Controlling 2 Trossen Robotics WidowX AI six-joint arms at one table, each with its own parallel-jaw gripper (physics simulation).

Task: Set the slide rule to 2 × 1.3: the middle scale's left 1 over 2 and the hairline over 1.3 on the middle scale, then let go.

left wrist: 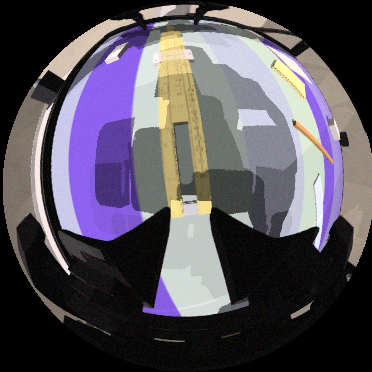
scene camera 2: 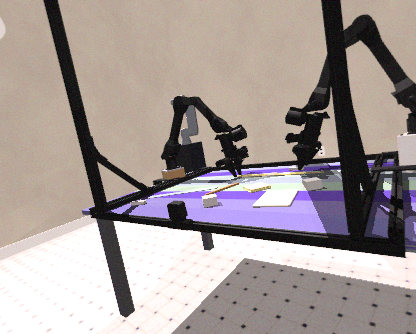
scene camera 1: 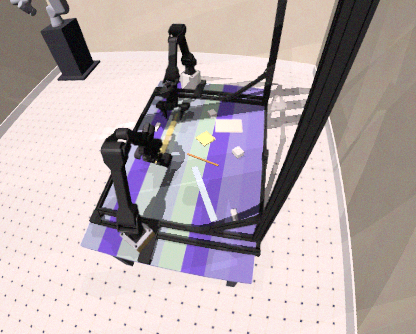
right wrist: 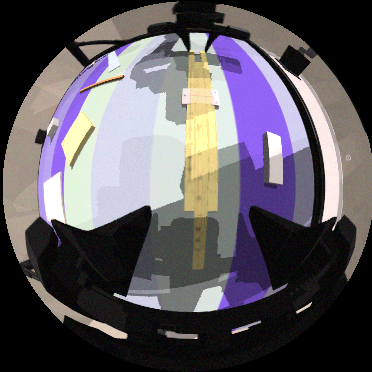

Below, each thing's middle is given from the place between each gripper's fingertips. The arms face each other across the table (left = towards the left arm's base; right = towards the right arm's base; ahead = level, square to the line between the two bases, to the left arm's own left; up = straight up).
Scene:
I see the yellow slide rule point(left wrist: 203, 204) 19 cm to the right of my left hand. The rest, counted from my left hand: beige card point(right wrist: 52, 190) 33 cm behind, 31 cm to the right; slide point(right wrist: 201, 144) 22 cm to the right.
Right now the yellow slide rule is 11 cm to the left of my right hand and 2 cm below it. The rest, counted from my right hand: beige card (32 cm behind, 1 cm to the right, 2 cm below); then slide (8 cm to the left, 2 cm below).

